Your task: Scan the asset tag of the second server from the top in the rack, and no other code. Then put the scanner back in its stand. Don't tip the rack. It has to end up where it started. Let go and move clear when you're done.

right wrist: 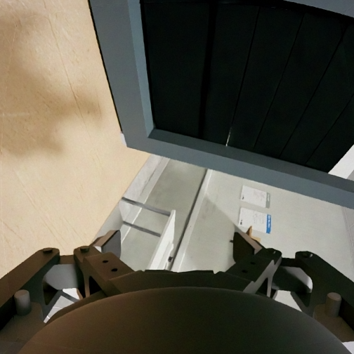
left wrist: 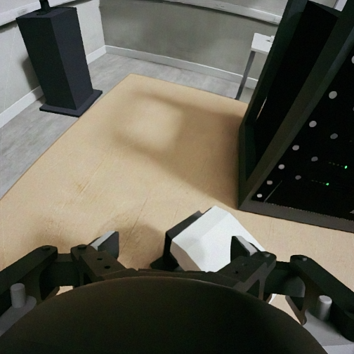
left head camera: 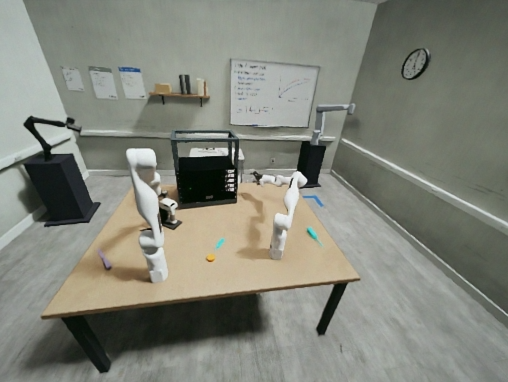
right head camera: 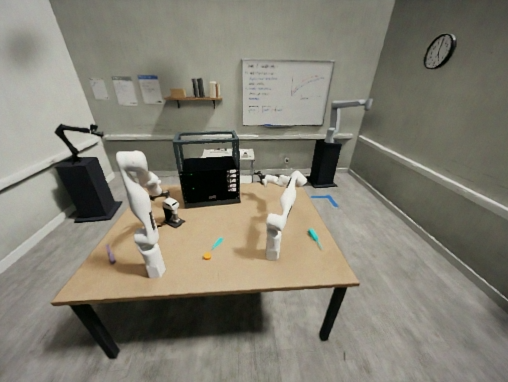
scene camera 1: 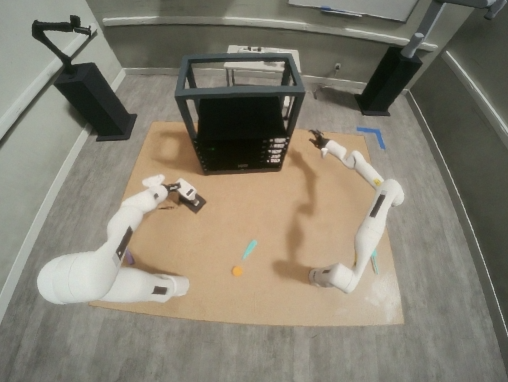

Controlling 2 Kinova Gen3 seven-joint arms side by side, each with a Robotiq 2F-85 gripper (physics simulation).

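Frame: origin at the left arm's base, x back, y right, z up, level; millimetres.
Seen in the pictures: left gripper, between the fingertips: [right head camera: 160, 198] [scene camera 1: 169, 186]; right gripper, between the fingertips: [left head camera: 251, 177] [right head camera: 256, 177] [scene camera 1: 309, 134]; left arm's base, origin of its link: [left head camera: 159, 275] [right head camera: 157, 271] [scene camera 1: 180, 284]; right arm's base, origin of its link: [left head camera: 275, 254] [right head camera: 272, 255] [scene camera 1: 316, 277].
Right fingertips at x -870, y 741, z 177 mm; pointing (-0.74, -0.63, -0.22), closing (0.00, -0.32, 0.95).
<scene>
Offsets run from my right fingertips to a thing's top centre. "*": to the spot under its first point. Level surfaces: height alone.
A white scanner @[dx +396, dy -727, dz +35 mm] [left head camera: 170, 204] [right head camera: 171, 204] [scene camera 1: 187, 189] [left wrist: 207, 242] stands upright in its black stand [left head camera: 173, 226] [right head camera: 177, 223] [scene camera 1: 199, 205]. My left gripper [scene camera 1: 173, 187] [left wrist: 174, 245] is open beside the scanner's head; in the left wrist view one fingertip overlaps its white body, and I cannot tell whether they touch. The dark rack [left head camera: 174, 150] [right head camera: 178, 150] [scene camera 1: 240, 91] [left wrist: 292, 117] [right wrist: 120, 75] stands upright at the table's back, its servers @[* dx +214, dy -477, dz +55 mm] [scene camera 1: 232, 155] bearing white labels at the right. The tag codes are too small to read. My right gripper [scene camera 1: 316, 137] [right wrist: 176, 243] is open and empty, right of the rack.
A teal tool @[dx +686, dy -383, dz -167 mm] [left head camera: 220, 243] [right head camera: 217, 243] [scene camera 1: 250, 248] and an orange disc @[dx +797, dy -441, dz -158 mm] [left head camera: 211, 258] [right head camera: 207, 256] [scene camera 1: 237, 271] lie on the table @[dz -177 mm] [scene camera 1: 225, 300]. A purple tool @[dx +684, dy -1085, dz -151 mm] [left head camera: 104, 260] [right head camera: 110, 254] lies at the left, a teal screwdriver @[dx +736, dy +342, dz -149 mm] [left head camera: 312, 233] [right head camera: 313, 235] at the right.
</scene>
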